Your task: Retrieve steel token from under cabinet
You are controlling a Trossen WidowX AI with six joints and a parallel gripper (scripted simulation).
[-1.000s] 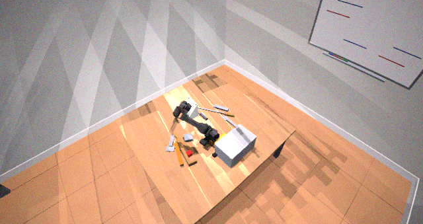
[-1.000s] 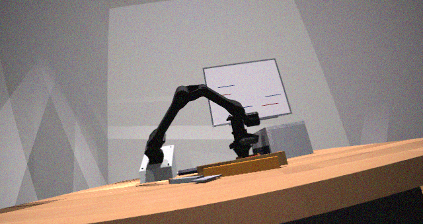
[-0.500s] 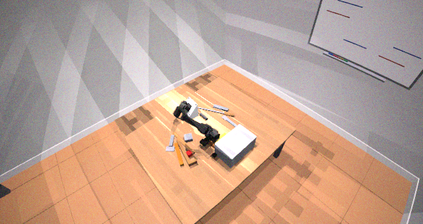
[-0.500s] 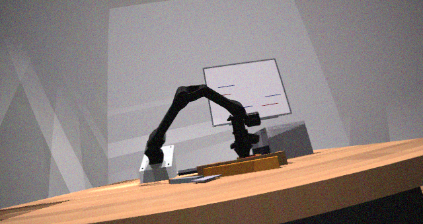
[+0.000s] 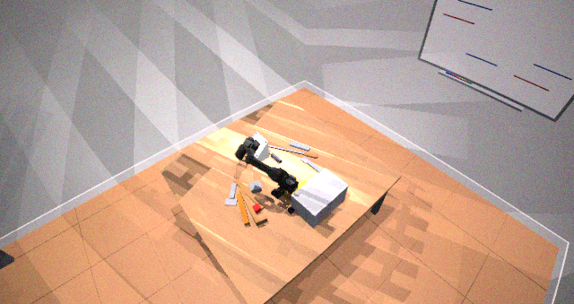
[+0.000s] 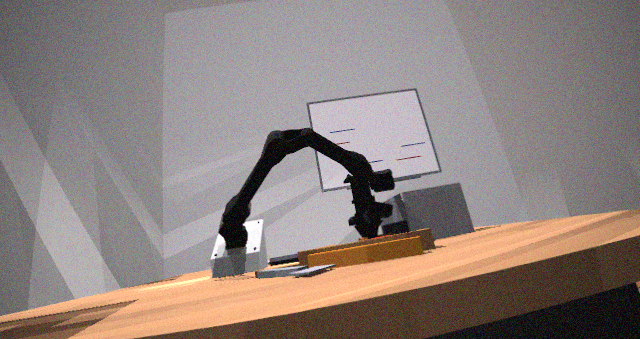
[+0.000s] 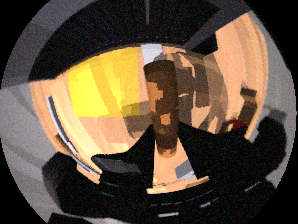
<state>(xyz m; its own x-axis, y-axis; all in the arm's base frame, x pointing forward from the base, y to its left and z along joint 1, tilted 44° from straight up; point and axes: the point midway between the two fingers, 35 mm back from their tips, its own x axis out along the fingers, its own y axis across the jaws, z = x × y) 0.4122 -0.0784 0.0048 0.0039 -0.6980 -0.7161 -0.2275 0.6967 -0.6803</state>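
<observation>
Right now the grey block is 160 mm behind my gripper tip, 120 mm to the right of it and 10 mm above it. Round my gripper tip: orange bar 280 mm to the right, 60 mm behind; thin wooden stick 180 mm to the right, 150 mm behind; red block 210 mm to the right, 10 mm behind, 10 mm above.
</observation>
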